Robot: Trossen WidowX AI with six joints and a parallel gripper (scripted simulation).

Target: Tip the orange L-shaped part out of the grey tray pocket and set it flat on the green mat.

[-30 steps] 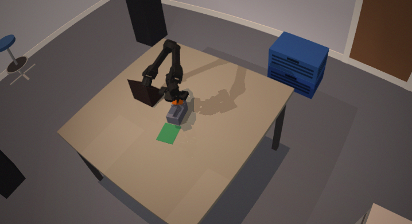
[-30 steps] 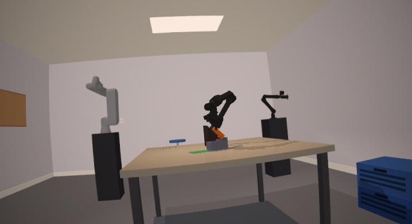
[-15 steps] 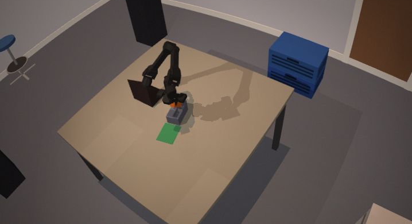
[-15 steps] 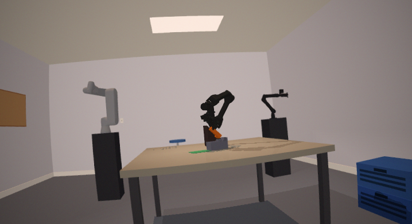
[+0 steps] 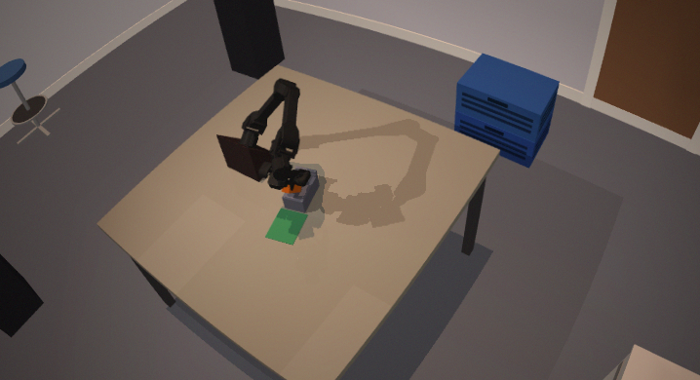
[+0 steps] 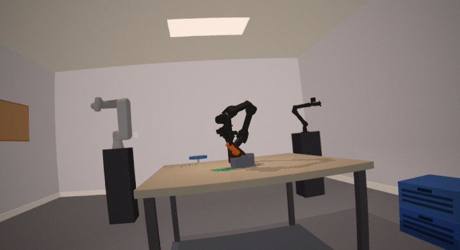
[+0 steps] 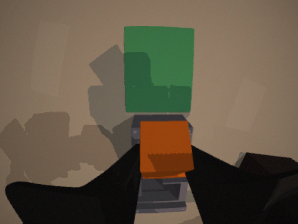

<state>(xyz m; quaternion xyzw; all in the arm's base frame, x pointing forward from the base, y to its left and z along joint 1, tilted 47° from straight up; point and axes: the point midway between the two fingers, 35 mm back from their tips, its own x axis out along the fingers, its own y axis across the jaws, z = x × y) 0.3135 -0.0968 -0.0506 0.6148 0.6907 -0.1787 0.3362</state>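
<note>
Now: gripper tip 6 cm to the left of the green mat and 17 cm above it. The rest, counted from my gripper tip: orange L-shaped part 2 cm behind, 3 cm to the left, 3 cm below.
</note>
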